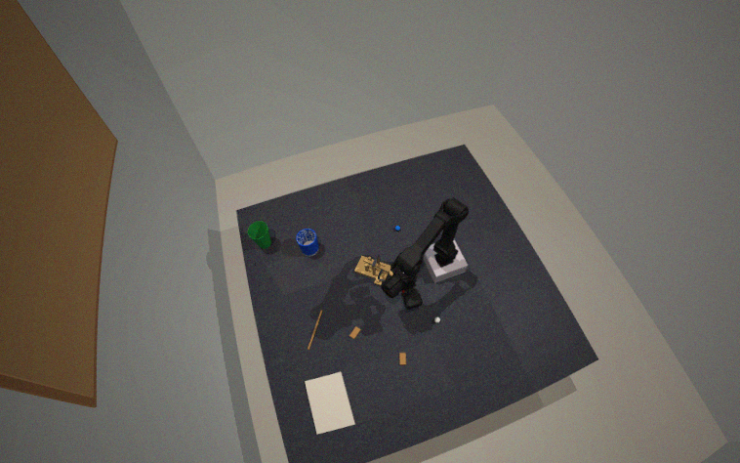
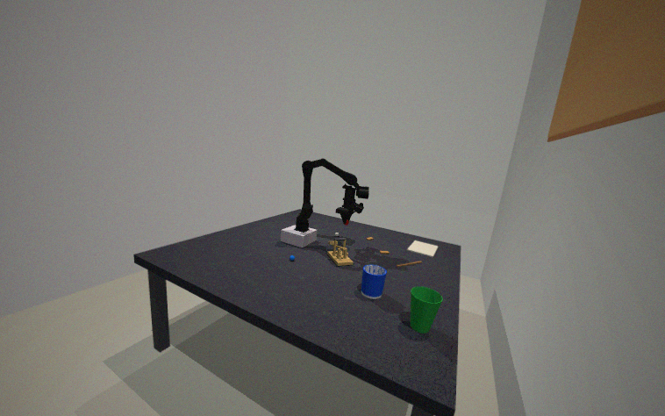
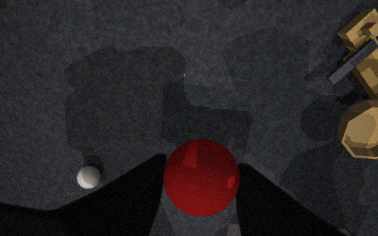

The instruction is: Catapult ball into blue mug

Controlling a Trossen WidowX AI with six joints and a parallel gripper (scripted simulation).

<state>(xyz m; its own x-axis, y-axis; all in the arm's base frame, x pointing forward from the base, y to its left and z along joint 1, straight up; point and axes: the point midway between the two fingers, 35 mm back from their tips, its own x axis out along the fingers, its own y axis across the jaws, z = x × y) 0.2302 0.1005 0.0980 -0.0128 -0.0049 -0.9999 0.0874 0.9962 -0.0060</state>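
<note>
Right now the wooden catapult is 4 cm ahead of my gripper tip, 16 cm to the right of it and 8 cm below it. Also, from my gripper tip: white ball 9 cm behind, 12 cm to the left, 12 cm below; blue ball 13 cm behind, 35 cm to the right, 12 cm below; red ball 1 cm above.
</note>
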